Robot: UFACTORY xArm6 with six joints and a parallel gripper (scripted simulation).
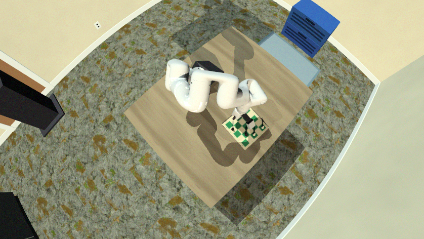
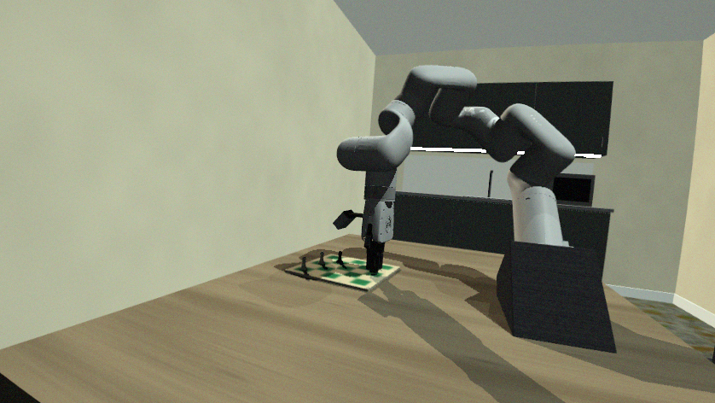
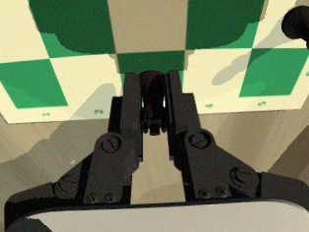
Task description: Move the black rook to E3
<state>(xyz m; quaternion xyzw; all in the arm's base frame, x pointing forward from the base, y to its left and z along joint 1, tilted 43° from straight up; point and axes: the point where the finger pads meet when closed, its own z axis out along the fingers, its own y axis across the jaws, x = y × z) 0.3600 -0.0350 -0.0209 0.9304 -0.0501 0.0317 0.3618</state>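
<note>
Right now my hand is 10 mm above the black rook. The rest, counted from my hand: cream chessboard (80 mm ahead, 10 mm to the right, 40 mm below).
</note>
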